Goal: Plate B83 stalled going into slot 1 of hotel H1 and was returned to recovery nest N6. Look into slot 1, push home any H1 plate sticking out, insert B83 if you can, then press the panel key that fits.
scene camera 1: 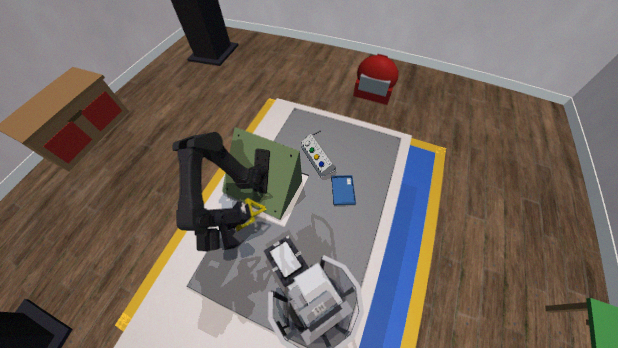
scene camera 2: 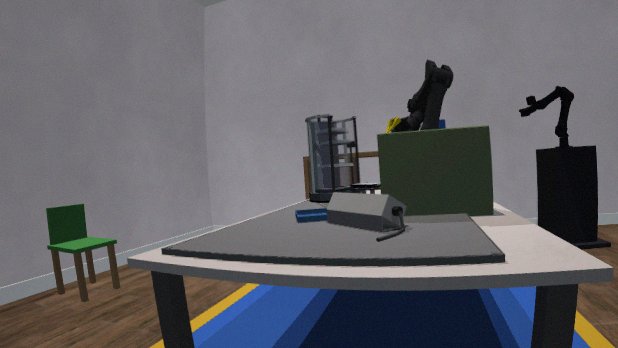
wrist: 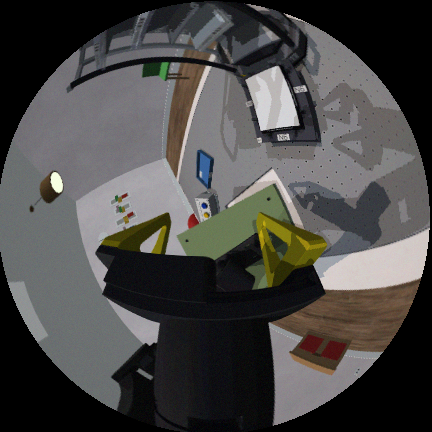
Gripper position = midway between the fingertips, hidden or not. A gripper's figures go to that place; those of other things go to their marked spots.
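Labels:
Distance of my gripper [wrist: 213, 216]: 13 cm from the lens. A clear-walled plate rack [wrist: 247, 45] stands 36 cm from the lens.

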